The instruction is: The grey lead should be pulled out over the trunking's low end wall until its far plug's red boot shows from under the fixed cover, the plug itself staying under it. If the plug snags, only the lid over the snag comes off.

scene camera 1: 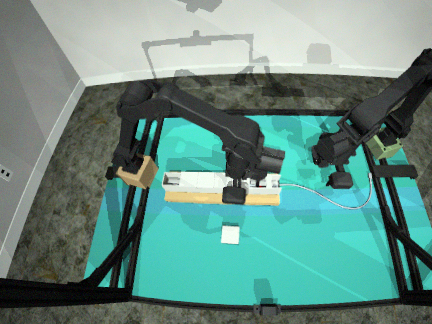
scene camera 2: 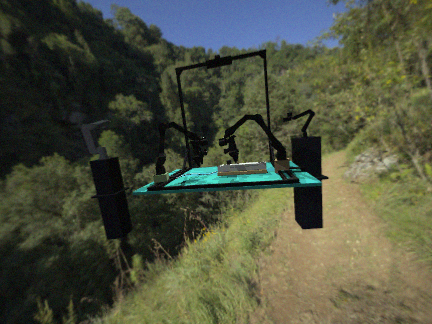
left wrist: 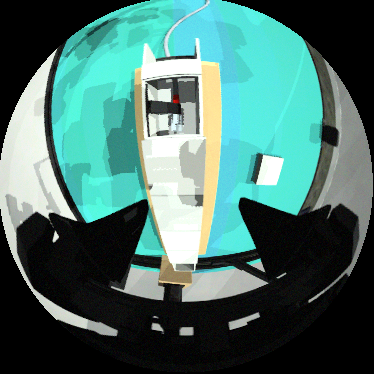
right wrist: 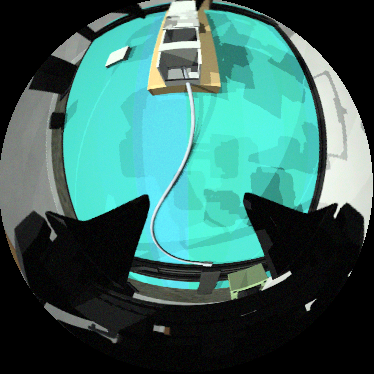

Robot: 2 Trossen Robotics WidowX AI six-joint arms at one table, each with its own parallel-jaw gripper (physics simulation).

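Where they show: left gripper, fingertip midpoint: (scene camera 1: 231, 183) (scene camera 2: 236, 161) (left wrist: 194, 203); right gripper, fingertip midpoint: (scene camera 1: 324, 173) (scene camera 2: 201, 165) (right wrist: 197, 198); left arm's base at its link origin: (scene camera 1: 132, 164) (scene camera 2: 281, 159) (left wrist: 173, 285); right arm's base at its link origin: (scene camera 1: 386, 138) (scene camera 2: 160, 173) (right wrist: 248, 290).
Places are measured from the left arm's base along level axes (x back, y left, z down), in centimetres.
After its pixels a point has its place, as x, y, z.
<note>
The white trunking (scene camera 1: 200, 181) (left wrist: 197, 71) {-46.3, 4.8, 1.8} has lids (left wrist: 170, 162) {-38.0, 5.4, 1.8} on its near stretch in the left wrist view. One stretch beside the fixed cover (left wrist: 170, 67) {-46.4, 7.1, 1.8} (right wrist: 178, 45) {-46.7, 7.2, 1.8} is open. In it the plug's red boot (left wrist: 176, 99) {-44.3, 6.5, 6.0} and clear body (left wrist: 176, 121) {-41.6, 5.9, 5.5} show at a black bar (left wrist: 162, 107) {-42.8, 7.3, 3.7}. The grey lead (scene camera 1: 325, 196) {-67.3, 9.4, 8.8} (left wrist: 169, 40) {-55.1, 10.4, 7.5} (right wrist: 190, 135) {-57.9, 11.0, 8.2} passes over the low end wall and curves across the table. A loose white lid (scene camera 1: 230, 234) {-38.7, -11.4, 8.2} (left wrist: 270, 170) {-38.8, -11.4, 8.2} (right wrist: 118, 55) {-39.3, -10.2, 8.2} lies apart. My left gripper (left wrist: 194, 203) {-35.3, 2.6, 0.2} is open above the trunking. My right gripper (right wrist: 197, 198) {-63.7, 13.4, 0.3} is open and empty above the lead.
The trunking rests on a wooden base (scene camera 1: 190, 198) {-22.3, -3.6, 7.0} (left wrist: 212, 125) {-42.2, 1.6, 7.0}. A tan box (scene camera 1: 137, 172) {-3.3, -2.4, -0.2} is at the left edge in scene camera 1, a green box (scene camera 1: 385, 145) {-87.1, 32.3, 1.5} (right wrist: 248, 277) {-83.6, 33.6, 4.2} at the right. Black frame rails border the turquoise table (scene camera 1: 300, 260) {-62.2, -13.6, 9.4}.
</note>
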